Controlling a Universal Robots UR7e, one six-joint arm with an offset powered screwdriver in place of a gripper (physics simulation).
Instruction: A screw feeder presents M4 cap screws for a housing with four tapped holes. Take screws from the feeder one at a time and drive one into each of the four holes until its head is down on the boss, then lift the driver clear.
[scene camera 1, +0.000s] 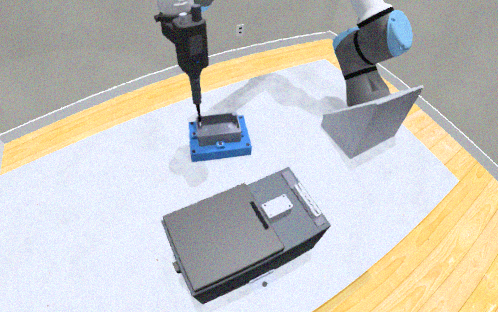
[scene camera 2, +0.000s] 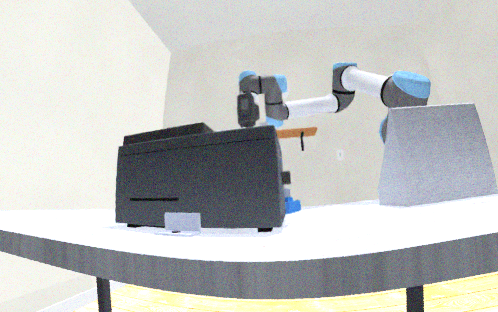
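My screwdriver (scene camera 1: 199, 121) stands upright, its bit tip at the back left corner of the grey housing (scene camera 1: 220, 137) in scene camera 1. Whether a screw is on the bit is too small and blurred to tell. In scene camera 2 the driver's body (scene camera 2: 246, 110) shows above the feeder, which hides its tip. The open-topped housing sits in a blue fixture (scene camera 1: 220, 152) (scene camera 2: 293, 205); the holes in its corners are hard to make out. The dark screw feeder (scene camera 1: 225, 235) (scene camera 2: 200, 185) stands nearer the camera, with a light screw rail (scene camera 1: 307, 200) on its right part.
A white block (scene camera 1: 277, 205) with small holes sits on the feeder's top. A grey slanted panel (scene camera 1: 372, 122) (scene camera 2: 435, 155) stands at the right, by the arm's base. A small clear bracket (scene camera 2: 182, 221) stands in front of the feeder. The table's edge (scene camera 2: 250, 277) curves along the front.
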